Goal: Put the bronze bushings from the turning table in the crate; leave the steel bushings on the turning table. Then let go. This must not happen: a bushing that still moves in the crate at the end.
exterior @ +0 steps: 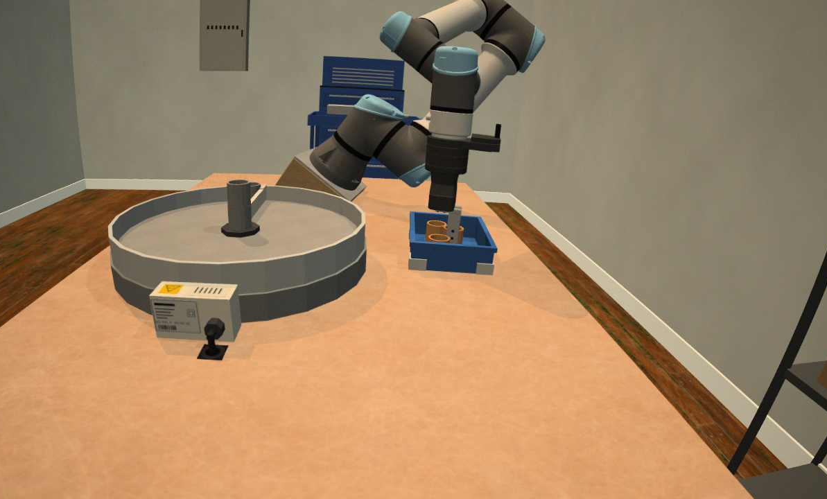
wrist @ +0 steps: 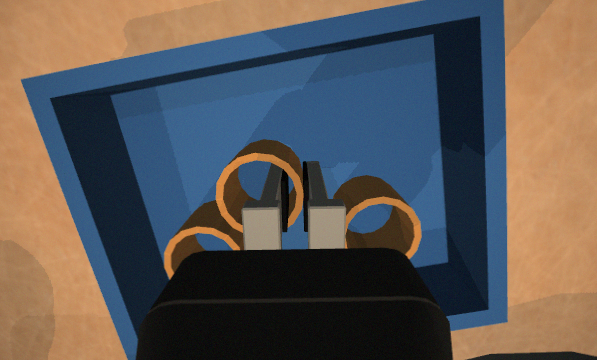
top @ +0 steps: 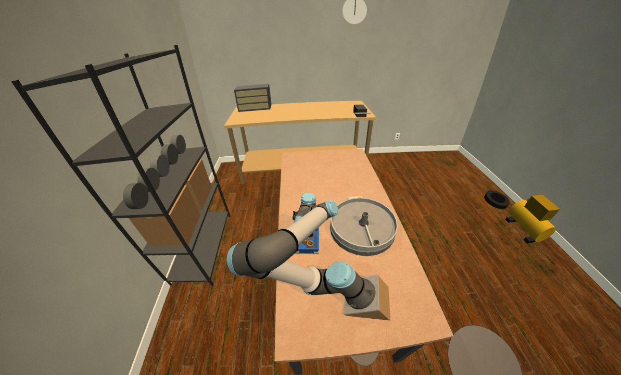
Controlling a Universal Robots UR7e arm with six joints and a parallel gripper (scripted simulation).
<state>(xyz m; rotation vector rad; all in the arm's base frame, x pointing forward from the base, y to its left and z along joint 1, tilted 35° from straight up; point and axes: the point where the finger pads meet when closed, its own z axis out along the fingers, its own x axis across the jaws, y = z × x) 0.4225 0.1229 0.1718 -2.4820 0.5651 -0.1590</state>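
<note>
The blue crate lies 1 cm behind my hand, 1 cm to the right of it and 2 cm below it. Round my hand: turning table: 2 cm ahead, 38 cm to the right, 1 cm above.
</note>
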